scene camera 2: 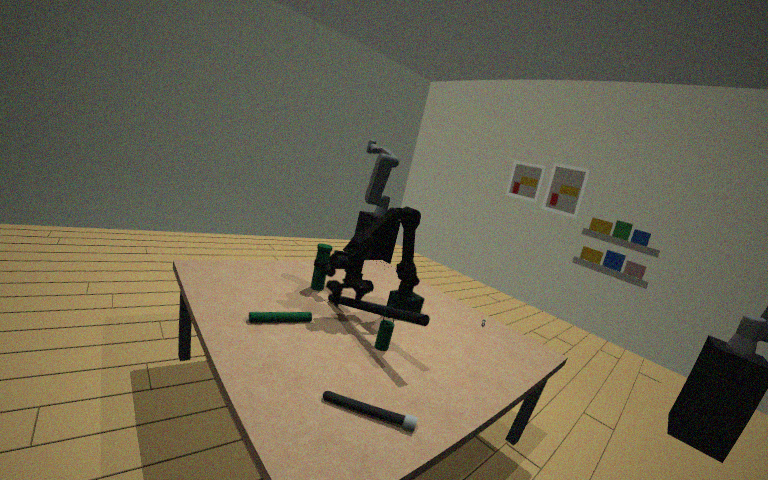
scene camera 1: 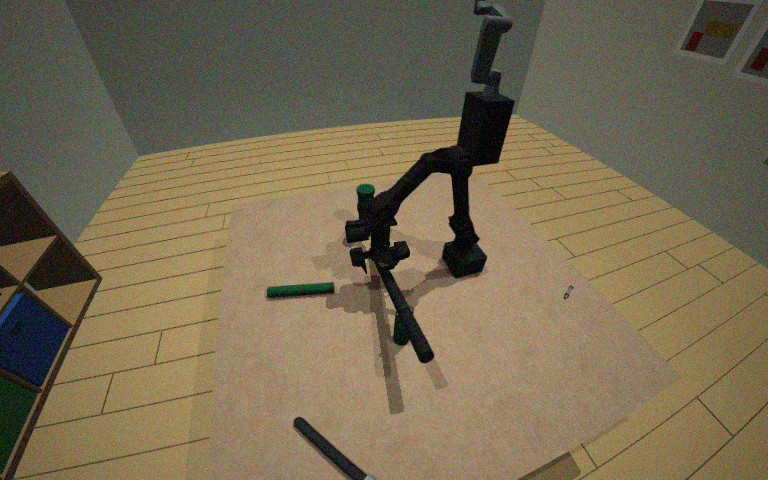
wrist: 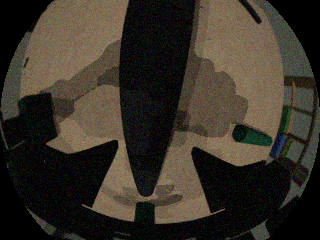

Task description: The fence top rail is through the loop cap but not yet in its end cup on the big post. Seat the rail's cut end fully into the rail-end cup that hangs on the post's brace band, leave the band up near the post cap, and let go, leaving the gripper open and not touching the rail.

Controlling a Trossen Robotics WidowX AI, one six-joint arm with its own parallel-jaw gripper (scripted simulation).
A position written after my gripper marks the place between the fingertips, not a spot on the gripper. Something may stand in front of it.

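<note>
Holding nothing, my gripper [scene camera 1: 379,270] [scene camera 2: 346,305] [wrist: 155,148] is open. I can also see a dark top rail, and I find the rail [scene camera 1: 423,350] [scene camera 2: 404,315] [wrist: 154,48] in the wrist view as well as in the scene cameras.
</note>
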